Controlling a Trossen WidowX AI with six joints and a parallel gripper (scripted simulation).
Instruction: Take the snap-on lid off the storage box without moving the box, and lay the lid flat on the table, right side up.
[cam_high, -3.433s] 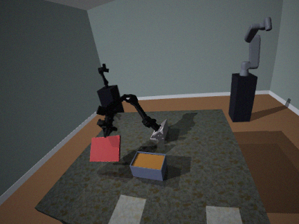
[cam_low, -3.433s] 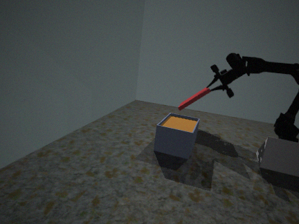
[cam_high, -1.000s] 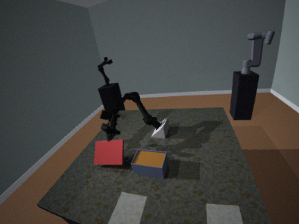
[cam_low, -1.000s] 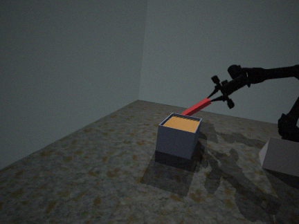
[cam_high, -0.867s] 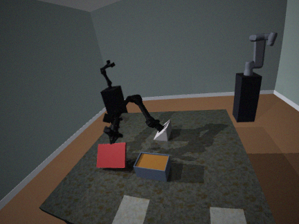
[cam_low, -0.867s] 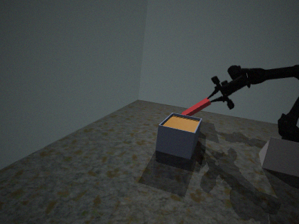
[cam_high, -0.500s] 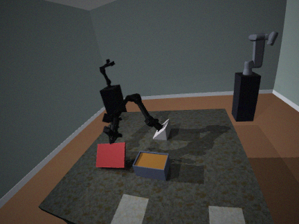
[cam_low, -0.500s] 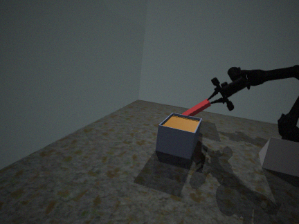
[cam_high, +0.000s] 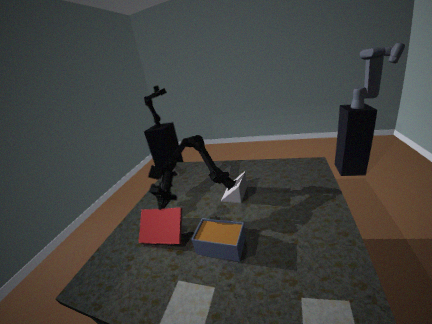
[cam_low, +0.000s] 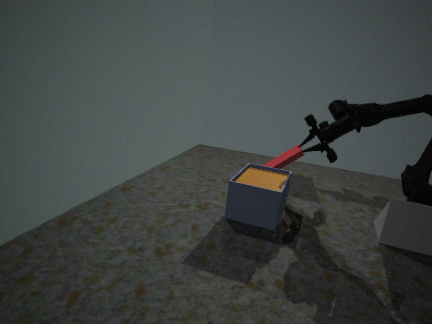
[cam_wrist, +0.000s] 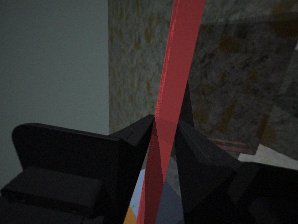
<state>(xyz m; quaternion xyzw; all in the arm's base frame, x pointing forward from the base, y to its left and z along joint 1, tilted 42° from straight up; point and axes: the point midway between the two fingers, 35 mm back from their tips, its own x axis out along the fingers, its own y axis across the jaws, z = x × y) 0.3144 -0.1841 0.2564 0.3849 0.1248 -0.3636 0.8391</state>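
Now: gripper tip 6 cm short of the lid, 1 cm to the right of it and 5 cm above it. Round my gripper tip: storage box: 9 cm ahead, 33 cm to the left, 8 cm below.
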